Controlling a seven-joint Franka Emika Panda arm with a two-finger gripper.
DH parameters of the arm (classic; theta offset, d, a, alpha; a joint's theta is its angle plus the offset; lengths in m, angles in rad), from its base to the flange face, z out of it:
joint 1: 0 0.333 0 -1.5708
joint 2: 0 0 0 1.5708
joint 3: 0 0.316 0.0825 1.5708
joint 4: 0 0 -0.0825 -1.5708
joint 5: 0 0.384 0 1.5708
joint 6: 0 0 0.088 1.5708
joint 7: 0 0.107 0 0
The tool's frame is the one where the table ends.
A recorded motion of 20 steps. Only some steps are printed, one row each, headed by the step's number.
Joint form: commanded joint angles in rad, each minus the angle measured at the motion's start. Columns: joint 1, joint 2, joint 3, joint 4, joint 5, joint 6, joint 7.
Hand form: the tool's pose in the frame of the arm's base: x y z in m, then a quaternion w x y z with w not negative. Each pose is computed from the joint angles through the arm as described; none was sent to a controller.
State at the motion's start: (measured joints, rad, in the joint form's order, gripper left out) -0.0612 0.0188 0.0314 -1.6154 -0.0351 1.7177 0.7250
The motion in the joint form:
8: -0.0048 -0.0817 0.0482 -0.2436 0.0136 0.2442 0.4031
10: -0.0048 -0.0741 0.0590 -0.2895 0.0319 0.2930 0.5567
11: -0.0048 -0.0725 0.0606 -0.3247 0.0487 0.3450 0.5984
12: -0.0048 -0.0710 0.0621 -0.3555 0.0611 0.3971 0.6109
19: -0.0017 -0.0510 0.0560 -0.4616 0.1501 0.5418 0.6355
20: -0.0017 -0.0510 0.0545 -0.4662 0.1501 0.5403 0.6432
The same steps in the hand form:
8: 0.5597 0.0072 0.5571 0.03397 -0.84753 0.52412 -0.07646
10: 0.5607 0.0144 0.5351 0.04565 -0.80661 0.58559 -0.06624
11: 0.5613 0.0162 0.5222 0.05789 -0.79225 0.60381 -0.06629
12: 0.5620 0.0175 0.5116 0.06884 -0.78638 0.60988 -0.07007
19: 0.5602 0.0171 0.4639 0.10417 -0.75984 0.63956 -0.05254
20: 0.5593 0.0163 0.4615 0.10238 -0.75709 0.64331 -0.04991

